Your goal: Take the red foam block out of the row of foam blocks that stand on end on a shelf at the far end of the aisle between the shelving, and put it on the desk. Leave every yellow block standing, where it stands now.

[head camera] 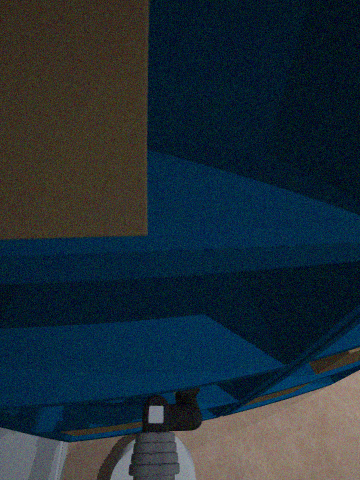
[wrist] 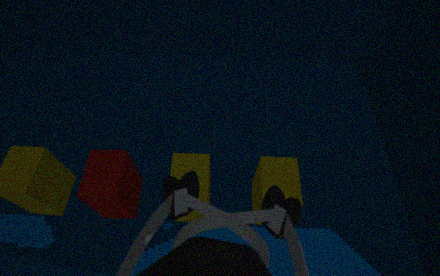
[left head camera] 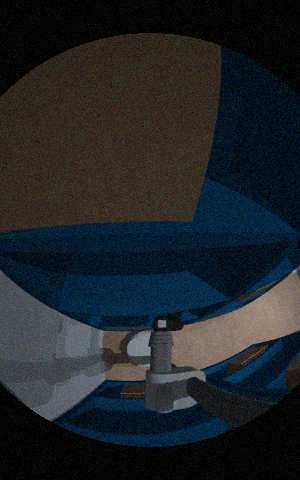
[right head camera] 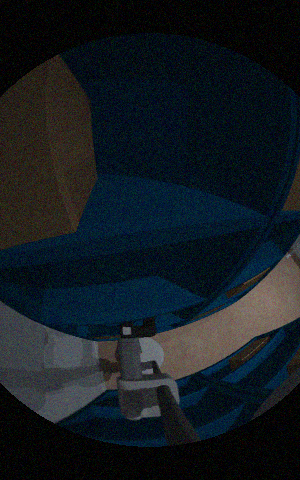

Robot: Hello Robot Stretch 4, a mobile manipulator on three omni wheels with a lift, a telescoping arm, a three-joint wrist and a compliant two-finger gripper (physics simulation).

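Seen in the pictures: gripper, fingertip midpoint: [wrist: 231, 194]; robot's base, link origin: [left head camera: 147, 347] [right head camera: 142, 354].
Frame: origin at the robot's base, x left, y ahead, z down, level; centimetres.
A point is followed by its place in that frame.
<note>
In the wrist view the red foam block [wrist: 111, 182] {x 4.7, y 34.8, z -59.6 cm} stands on end left of the gripper. A yellow block [wrist: 42, 180] {x 14.3, y 34.2, z -57.7 cm} stands to its left. A second yellow block [wrist: 199, 172] {x -5.0, y 37.8, z -59.6 cm} stands to its right, partly hidden behind the left fingertip, and a third yellow block [wrist: 280, 175] {x -14.4, y 39.0, z -59.6 cm} stands farther right, partly hidden behind the right fingertip. My gripper [wrist: 231, 194] {x -9.0, y 34.0, z -64.6 cm} is open, its fingertips in front of the two right-hand yellow blocks, with nothing between them. Whether the fingertips touch these blocks I cannot tell. The desk cannot be made out in these views.
Blue shelving [head camera: 125, 350] {x 9.1, y 31.5, z -96.4 cm} [left head camera: 135, 295] {x 10.7, y 29.3, z -96.4 cm} [right head camera: 120, 305] {x 3.1, y 28.5, z -96.3 cm} stands close ahead. A large brown box [head camera: 70, 120] {x 6.0, y 22.8, z -151.0 cm} [left head camera: 110, 130] {x 11.0, y 22.2, z -152.7 cm} [right head camera: 30, 150] {x 4.0, y 23.1, z -154.6 cm} sits on an upper shelf at the left. A pale grey surface [left head camera: 30, 320] {x 50.3, y 5.3, z -108.3 cm} [right head camera: 30, 345] {x 49.8, y 1.1, z -97.5 cm} is at the lower left. The tan floor [head camera: 300, 425] {x -94.9, y 17.5, z 2.7 cm} shows below.
</note>
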